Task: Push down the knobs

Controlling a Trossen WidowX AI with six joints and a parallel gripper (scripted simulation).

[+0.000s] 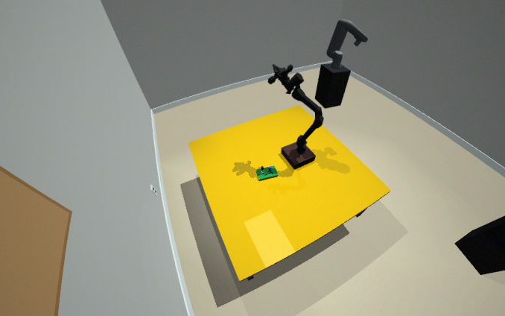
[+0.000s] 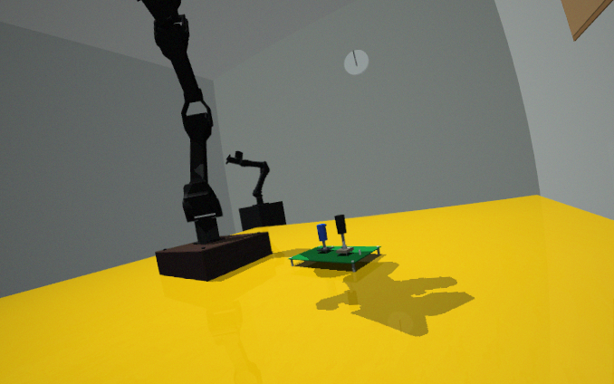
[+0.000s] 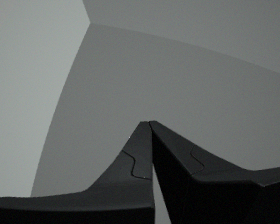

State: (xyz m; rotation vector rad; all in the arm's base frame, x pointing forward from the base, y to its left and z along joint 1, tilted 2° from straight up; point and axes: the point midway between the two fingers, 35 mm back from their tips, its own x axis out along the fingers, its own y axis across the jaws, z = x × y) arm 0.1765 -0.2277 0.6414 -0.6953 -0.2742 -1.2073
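Now: the blue knob 14 cm ahead of my gripper tip, 33 cm to the left of it and 67 cm below it. Also, from my gripper tip: black knob 20 cm ahead, 31 cm to the left, 66 cm below.
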